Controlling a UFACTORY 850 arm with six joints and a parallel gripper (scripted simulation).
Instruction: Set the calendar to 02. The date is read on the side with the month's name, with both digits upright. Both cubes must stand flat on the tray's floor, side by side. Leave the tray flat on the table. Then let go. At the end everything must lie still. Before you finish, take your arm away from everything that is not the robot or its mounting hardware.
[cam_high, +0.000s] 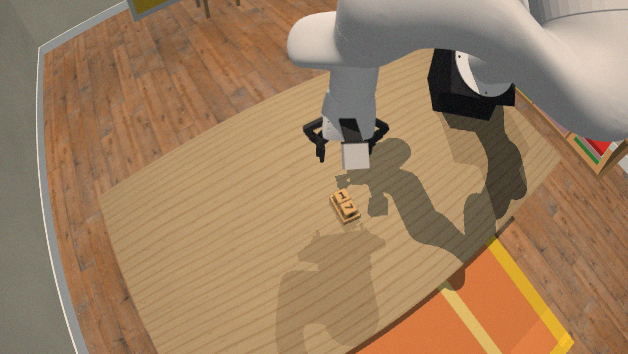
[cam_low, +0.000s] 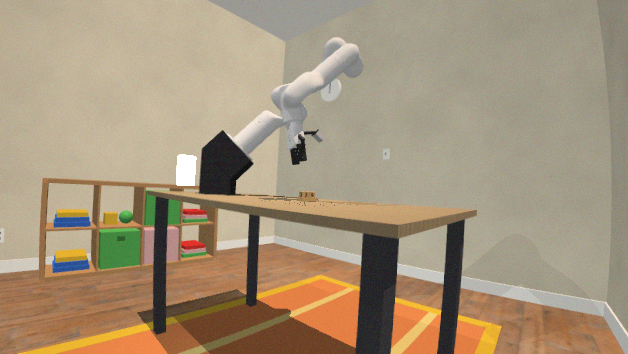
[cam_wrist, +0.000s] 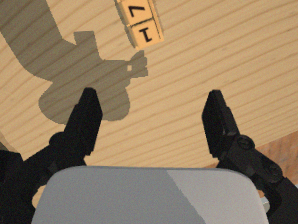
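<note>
Now: the wooden cube 1 cm ahead of my hand, 2 cm to the left of it and 14 cm below it. Also, from my hand: wooden calendar tray (1 cm ahead, 4 cm to the left, 15 cm below).
</note>
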